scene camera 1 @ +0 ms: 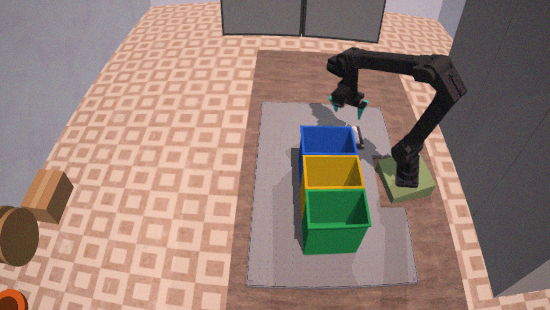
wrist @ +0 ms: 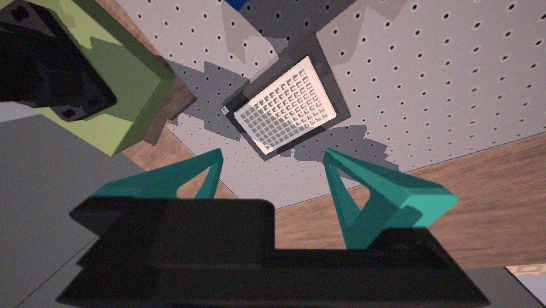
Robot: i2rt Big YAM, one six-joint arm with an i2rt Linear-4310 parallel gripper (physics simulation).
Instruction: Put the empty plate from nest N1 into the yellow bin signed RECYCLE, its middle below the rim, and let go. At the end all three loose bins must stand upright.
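Frame: origin at the arm's base, x back, y right, z up, level; centimetres.
Seen in the pictures: gripper, fingertip midpoint: (scene camera 1: 347,115) (wrist: 273,154); arm's base, origin of the base link: (scene camera 1: 407,174) (wrist: 62,71).
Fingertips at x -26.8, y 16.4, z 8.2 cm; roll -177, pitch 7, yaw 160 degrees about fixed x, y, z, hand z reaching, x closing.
Pixels of each thing's top centre, then the offset from my fingertips to it. "pt": a spot on its surface instead. Level surfaces: height alone.
- white plate, middle of its top: (wrist: 282,116) (scene camera 1: 343,133) dx -0.3, dy -0.5, dz -9.3 cm
- dark nest, surface spot: (wrist: 327,82) pt dx -7.2, dy -2.5, dz -10.7 cm
- yellow bin, middle of its top: (scene camera 1: 333,171) dx -2.2, dy -34.2, dz +6.1 cm
- blue bin, middle of its top: (scene camera 1: 328,139) dx -5.5, dy -21.3, dz +6.1 cm
- green bin, middle of its top: (scene camera 1: 338,207) dx +1.1, dy -47.0, dz +6.1 cm
- grey perforated board, its level: dz -11.9 cm
- brown wooden surface, its level: dz -13.2 cm
The white plate (scene camera 1: 356,134) (wrist: 287,107) with a grid of wells lies in a dark nest (wrist: 327,82) on the grey perforated board. In the scene view it is partly hidden behind the blue bin. The yellow bin (scene camera 1: 332,172) stands upright between the blue bin (scene camera 1: 327,141) and the green bin (scene camera 1: 332,240), which are also upright. My gripper (scene camera 1: 348,109) (wrist: 273,154) is open and empty, its teal fingers wide apart. It hangs above the board, higher than the plate and farther from the bins. The RECYCLE sign cannot be read.
The grey perforated board (scene camera 1: 272,250) (wrist: 440,90) lies on a brown wooden surface (scene camera 1: 295,75) (wrist: 480,200). The arm's base stands on a green block (scene camera 1: 422,181) (wrist: 140,100) to the right of the bins. The blue bin is the one nearest the plate. Grey cabinets stand behind and at the right.
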